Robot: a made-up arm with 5 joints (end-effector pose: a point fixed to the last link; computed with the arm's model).
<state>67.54 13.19 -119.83 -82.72 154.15</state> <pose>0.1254 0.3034 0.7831 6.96 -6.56 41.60</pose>
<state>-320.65 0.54 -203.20 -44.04 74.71</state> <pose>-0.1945 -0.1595 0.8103 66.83 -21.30 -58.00</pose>
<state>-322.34 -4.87 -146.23 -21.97 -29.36</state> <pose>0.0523 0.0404 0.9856 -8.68 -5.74 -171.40</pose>
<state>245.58 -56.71 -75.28 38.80 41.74</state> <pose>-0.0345 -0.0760 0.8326 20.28 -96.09 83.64</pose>
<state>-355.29 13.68 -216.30 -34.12 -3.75</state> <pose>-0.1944 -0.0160 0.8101 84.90 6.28 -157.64</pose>
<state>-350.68 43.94 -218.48 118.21 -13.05</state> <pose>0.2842 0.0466 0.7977 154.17 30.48 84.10</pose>
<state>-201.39 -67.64 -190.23 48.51 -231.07</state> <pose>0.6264 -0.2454 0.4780 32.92 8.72 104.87</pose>
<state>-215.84 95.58 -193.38 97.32 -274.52</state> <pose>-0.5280 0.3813 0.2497 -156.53 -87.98 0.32</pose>
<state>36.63 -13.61 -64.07 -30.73 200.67</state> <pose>0.3122 0.2321 0.6576 -10.32 73.59 49.41</pose>
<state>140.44 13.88 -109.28 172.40 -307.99</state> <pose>-0.2855 0.2358 0.5612 73.93 71.93 8.90</pose>
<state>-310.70 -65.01 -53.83 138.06 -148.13</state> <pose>0.0455 0.0529 0.5742 24.92 -162.54 18.11</pose>
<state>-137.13 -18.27 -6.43 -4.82 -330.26</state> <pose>-0.2004 -0.1860 0.2479 17.66 -153.42 24.09</pose>
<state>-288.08 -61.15 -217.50 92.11 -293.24</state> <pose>-0.1883 -0.5767 0.4174 6.68 0.30 -41.27</pose>
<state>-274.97 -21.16 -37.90 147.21 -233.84</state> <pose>0.0166 0.1912 0.3823 86.86 -32.59 24.15</pose>
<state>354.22 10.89 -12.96 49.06 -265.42</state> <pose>0.1701 -0.0172 0.1056 90.27 -108.27 -43.78</pose>
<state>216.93 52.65 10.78 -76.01 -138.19</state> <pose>-0.0506 -0.0381 0.1272 171.25 -7.30 -14.61</pose>
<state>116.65 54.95 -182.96 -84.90 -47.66</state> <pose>-0.1623 0.3235 0.7050 5.26 38.17 -107.51</pose>
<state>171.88 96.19 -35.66 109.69 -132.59</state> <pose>0.0729 -0.0104 0.0551 -11.28 5.94 -140.28</pose>
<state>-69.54 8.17 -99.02 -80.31 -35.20</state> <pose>0.1285 -0.3445 0.7256 9.08 -2.81 75.10</pose>
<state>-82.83 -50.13 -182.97 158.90 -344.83</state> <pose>-0.0481 0.3822 0.6835 78.19 -89.95 74.88</pose>
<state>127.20 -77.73 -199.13 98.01 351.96</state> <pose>0.3870 -0.5098 0.3697 -0.46 -1.12 -60.84</pose>
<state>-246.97 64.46 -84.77 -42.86 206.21</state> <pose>-0.2184 0.5137 0.0954 -94.66 100.06 79.39</pose>
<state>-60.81 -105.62 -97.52 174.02 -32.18</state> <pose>-0.1815 0.3248 0.5027 151.65 -38.70 27.98</pose>
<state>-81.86 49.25 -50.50 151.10 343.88</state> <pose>0.0308 -0.2153 0.1360 -27.57 17.82 79.98</pose>
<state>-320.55 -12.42 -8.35 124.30 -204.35</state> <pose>0.0628 0.0517 0.2327 40.51 -65.09 12.78</pose>
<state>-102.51 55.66 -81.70 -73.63 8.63</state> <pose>-0.1166 -0.5255 0.2147 49.28 -71.90 70.51</pose>
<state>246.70 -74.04 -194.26 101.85 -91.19</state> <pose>0.2476 0.5749 0.4471 13.40 -2.62 -24.38</pose>
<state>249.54 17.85 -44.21 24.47 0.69</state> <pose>-0.1457 -0.3905 0.1813 100.88 -147.19 1.69</pose>
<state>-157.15 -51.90 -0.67 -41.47 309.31</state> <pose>-0.1959 -0.0825 0.4266 51.88 -69.43 -22.38</pose>
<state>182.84 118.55 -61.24 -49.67 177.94</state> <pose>-0.0265 -0.0013 -0.2200 -179.38 -7.68 -11.99</pose>
